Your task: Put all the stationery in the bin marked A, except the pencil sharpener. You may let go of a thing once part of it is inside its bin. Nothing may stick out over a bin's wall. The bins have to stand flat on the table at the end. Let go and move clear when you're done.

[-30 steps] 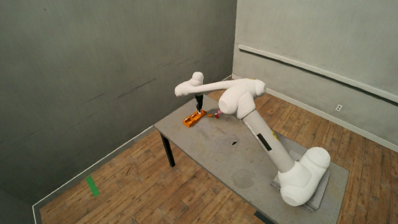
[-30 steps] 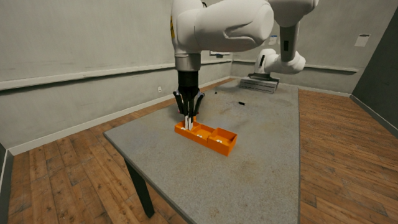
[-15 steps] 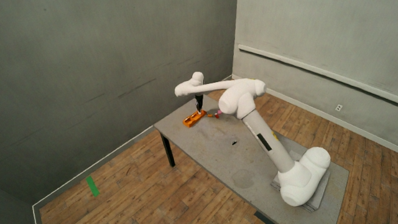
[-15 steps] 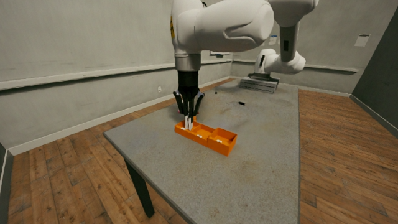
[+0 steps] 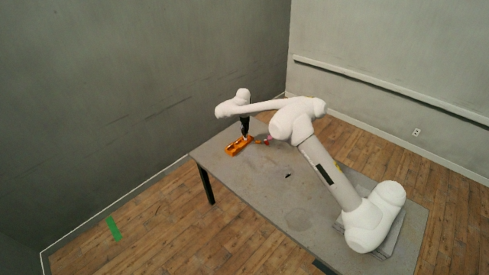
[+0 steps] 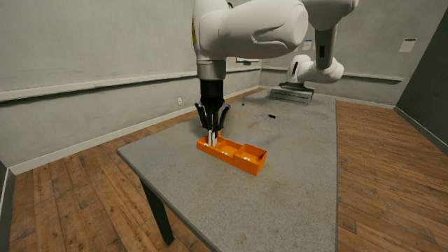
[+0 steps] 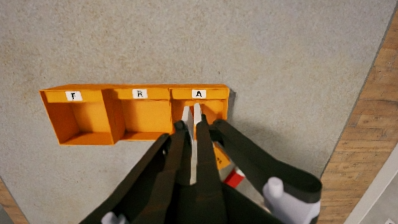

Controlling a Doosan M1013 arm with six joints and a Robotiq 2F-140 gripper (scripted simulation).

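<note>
My gripper is now 80 mm to the right of the bin and 30 mm above it. Round my hand: pink eraser (130 mm behind, 160 mm to the right, 40 mm below); small red object (140 mm behind, 100 mm to the right, 40 mm below); small orange-yellow block (80 mm behind, 40 mm to the right, 40 mm below).
</note>
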